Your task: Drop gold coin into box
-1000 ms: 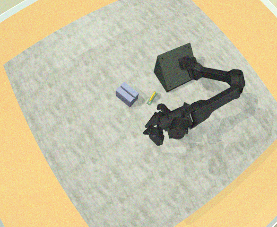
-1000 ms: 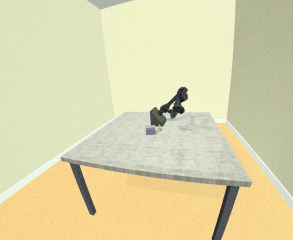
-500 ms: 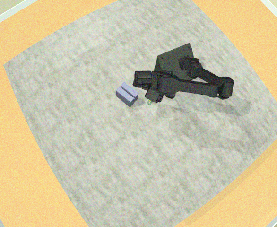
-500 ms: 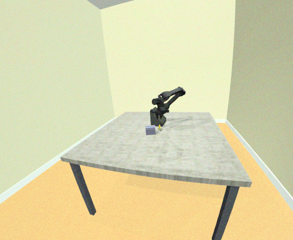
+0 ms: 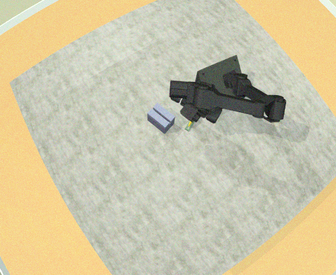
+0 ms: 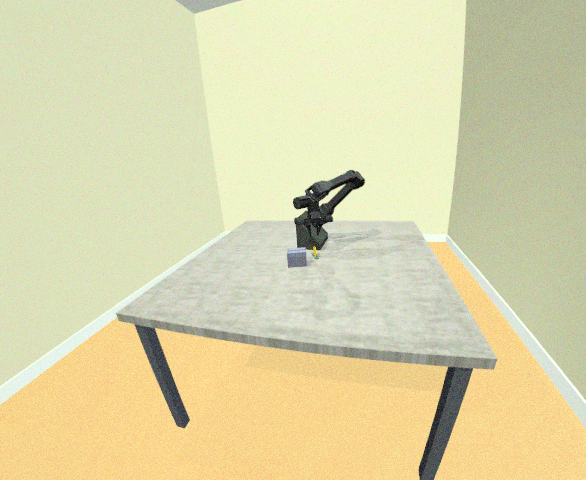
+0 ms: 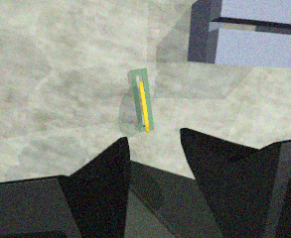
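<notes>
Right now the gold coin is 9 cm below my gripper tip.
</notes>
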